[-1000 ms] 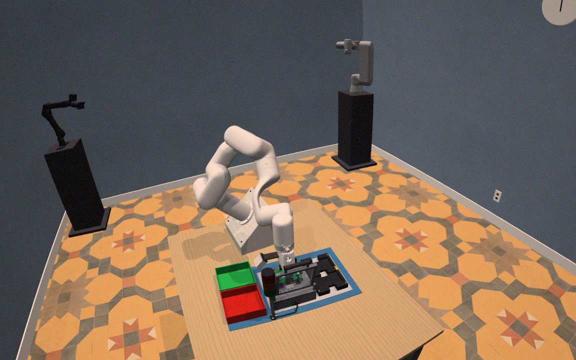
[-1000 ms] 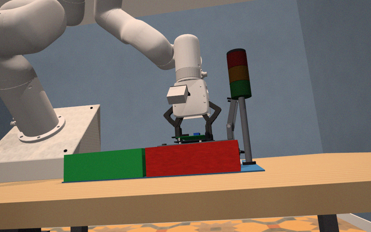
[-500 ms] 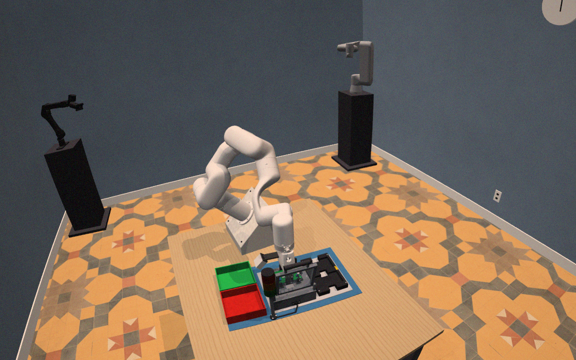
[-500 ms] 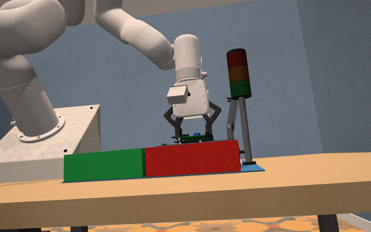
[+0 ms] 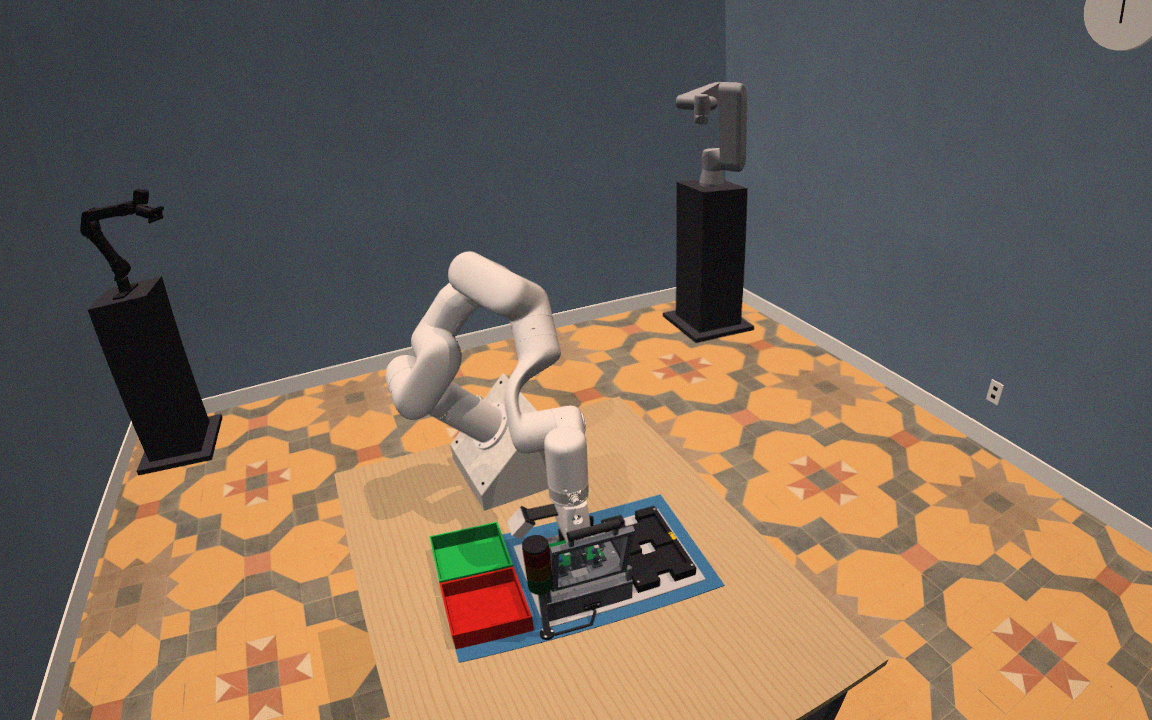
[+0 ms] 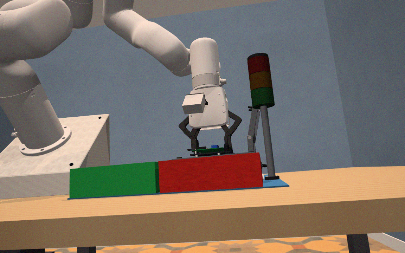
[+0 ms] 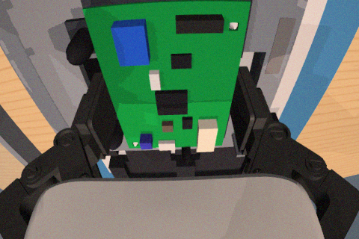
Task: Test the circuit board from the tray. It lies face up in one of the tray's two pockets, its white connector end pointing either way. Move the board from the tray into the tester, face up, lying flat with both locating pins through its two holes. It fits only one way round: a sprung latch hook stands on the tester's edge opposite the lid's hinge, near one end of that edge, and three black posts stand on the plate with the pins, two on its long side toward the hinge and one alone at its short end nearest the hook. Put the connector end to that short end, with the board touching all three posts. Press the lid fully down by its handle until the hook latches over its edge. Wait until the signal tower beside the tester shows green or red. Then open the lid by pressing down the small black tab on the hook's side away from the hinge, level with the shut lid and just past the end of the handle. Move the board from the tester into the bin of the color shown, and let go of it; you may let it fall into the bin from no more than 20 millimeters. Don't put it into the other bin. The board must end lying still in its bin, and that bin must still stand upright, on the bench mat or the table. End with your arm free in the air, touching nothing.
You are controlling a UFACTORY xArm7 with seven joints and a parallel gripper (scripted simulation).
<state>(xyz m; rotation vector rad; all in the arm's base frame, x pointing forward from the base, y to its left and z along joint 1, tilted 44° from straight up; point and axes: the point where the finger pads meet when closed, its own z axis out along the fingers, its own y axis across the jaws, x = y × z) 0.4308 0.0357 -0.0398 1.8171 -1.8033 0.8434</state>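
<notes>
The green circuit board is right at my hand. From my hand the other things lie so: tester plate: 10 mm ahead, 10 mm to the left, 10 mm below; then tester lid: 120 mm ahead, 100 mm above; then black latch tab: 60 mm behind, 60 mm to the left, 10 mm above.
</notes>
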